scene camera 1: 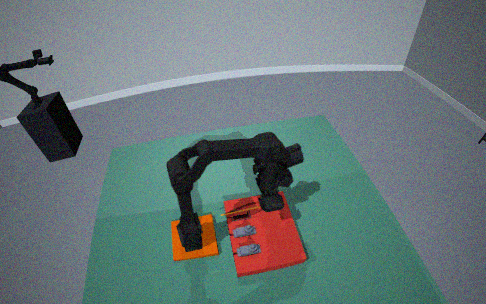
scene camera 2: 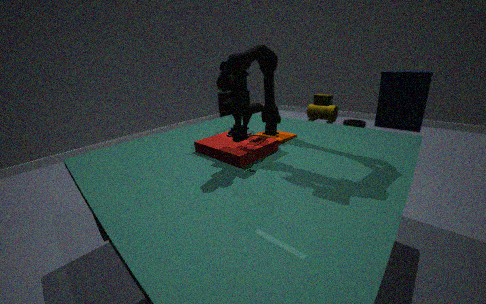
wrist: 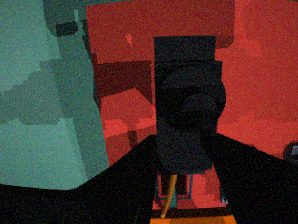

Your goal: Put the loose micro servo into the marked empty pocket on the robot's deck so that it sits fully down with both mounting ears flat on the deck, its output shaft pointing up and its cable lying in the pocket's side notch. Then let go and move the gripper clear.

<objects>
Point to a micro servo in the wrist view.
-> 190,97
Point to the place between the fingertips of the gripper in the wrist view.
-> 183,141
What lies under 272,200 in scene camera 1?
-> The gripper.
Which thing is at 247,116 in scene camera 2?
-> The gripper.
</objects>
